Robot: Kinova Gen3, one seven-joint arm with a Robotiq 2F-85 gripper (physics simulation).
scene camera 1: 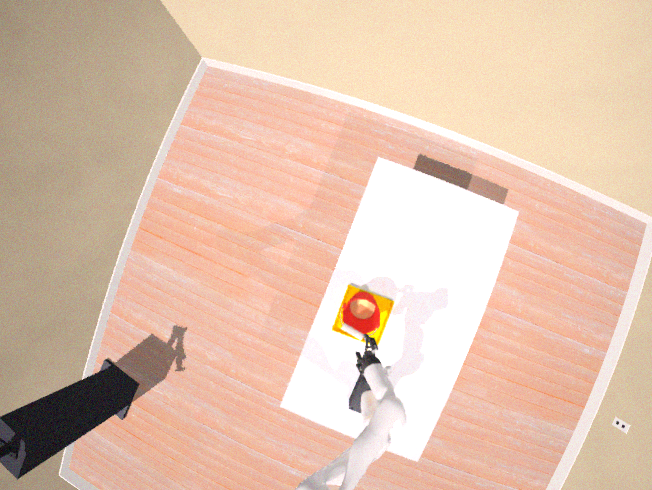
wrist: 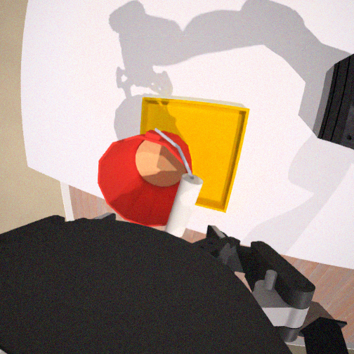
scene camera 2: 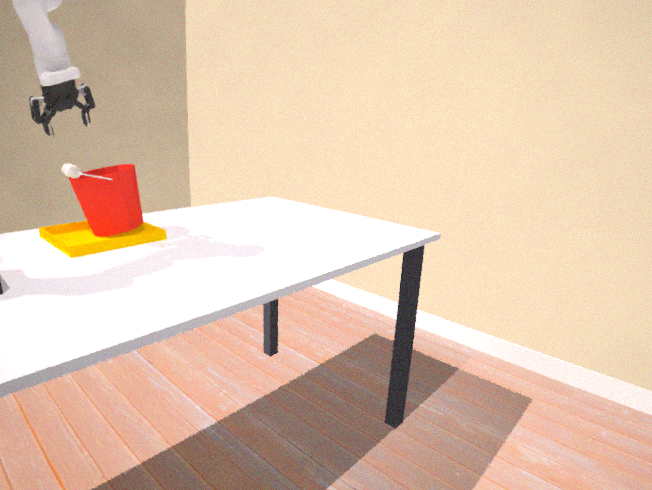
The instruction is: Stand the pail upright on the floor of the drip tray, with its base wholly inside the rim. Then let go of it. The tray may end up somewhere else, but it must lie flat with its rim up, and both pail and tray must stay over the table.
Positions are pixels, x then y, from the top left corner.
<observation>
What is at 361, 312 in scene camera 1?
A red pail.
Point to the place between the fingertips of my gripper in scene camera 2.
69, 130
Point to a yellow drip tray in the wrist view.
214, 133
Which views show the red pail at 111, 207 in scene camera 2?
Scene camera 1, the wrist view and scene camera 2: all of them.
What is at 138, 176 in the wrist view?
A red pail.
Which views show the yellow drip tray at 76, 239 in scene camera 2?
Scene camera 1, the wrist view and scene camera 2: all of them.
</observation>
